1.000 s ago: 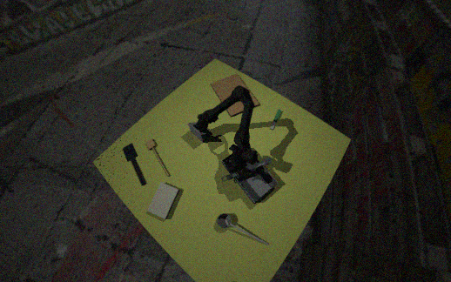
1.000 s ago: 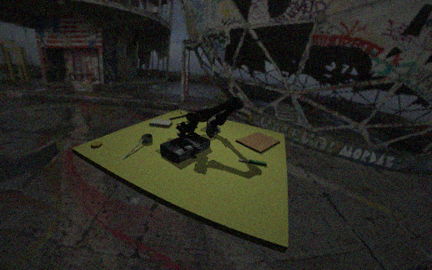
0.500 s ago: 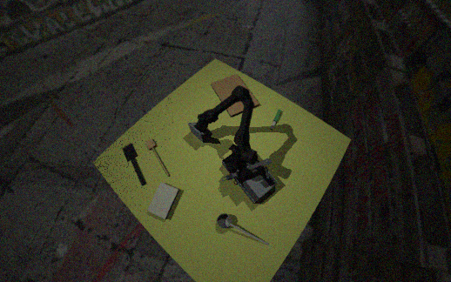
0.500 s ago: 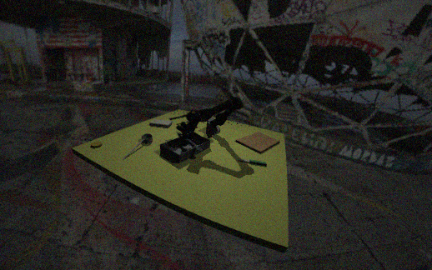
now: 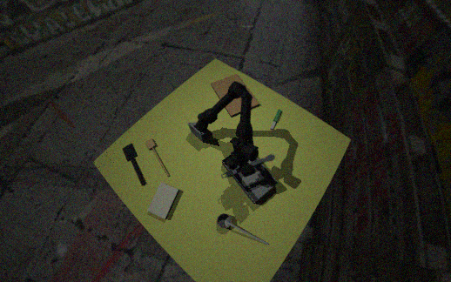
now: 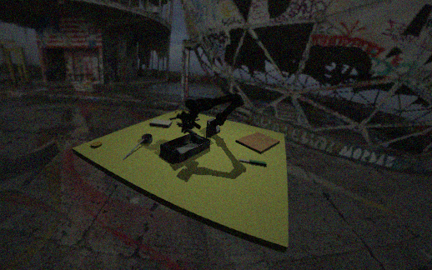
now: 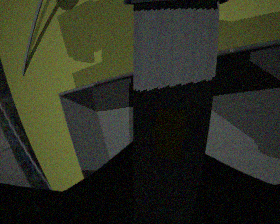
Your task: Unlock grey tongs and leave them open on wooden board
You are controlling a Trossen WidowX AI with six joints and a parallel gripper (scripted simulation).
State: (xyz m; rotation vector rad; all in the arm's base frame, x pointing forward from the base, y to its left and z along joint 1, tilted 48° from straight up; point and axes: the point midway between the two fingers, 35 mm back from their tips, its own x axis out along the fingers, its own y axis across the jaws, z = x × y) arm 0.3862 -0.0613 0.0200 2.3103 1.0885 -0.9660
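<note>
The yellow lock piece lies 3 cm behind my gripper tip, 2 cm to the right of it and 3 cm above it. From my gripper tip the other things lie so: green-handled tool 10 cm behind, 47 cm to the left, 10 cm below; then roasting tin 1 cm ahead, 4 cm to the left, 8 cm below; then white block 24 cm behind, 42 cm to the right, 10 cm below.
</note>
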